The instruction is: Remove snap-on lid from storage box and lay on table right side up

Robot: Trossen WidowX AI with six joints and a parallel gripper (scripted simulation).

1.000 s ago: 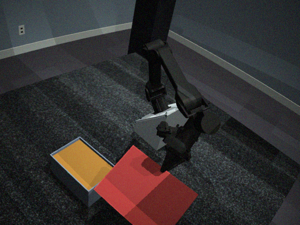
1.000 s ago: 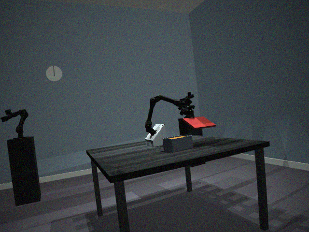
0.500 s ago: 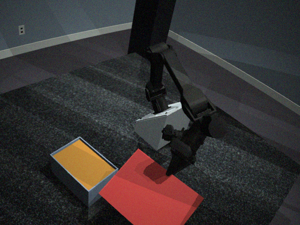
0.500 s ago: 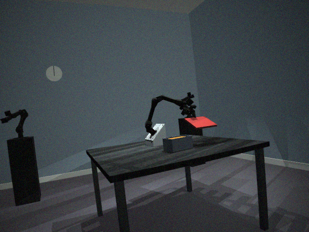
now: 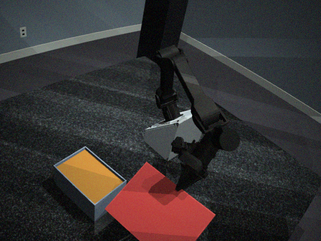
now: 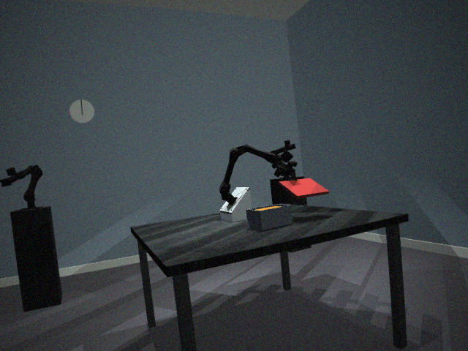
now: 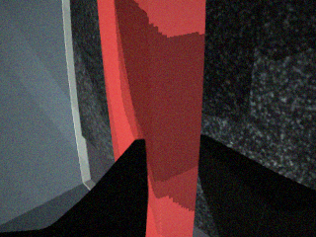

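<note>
Now: gripper tip 7 cm short of the red lid and 3 cm above it. The rest, counted from my gripper tip: storage box (9 cm ahead, 27 cm to the right, 17 cm below).
</note>
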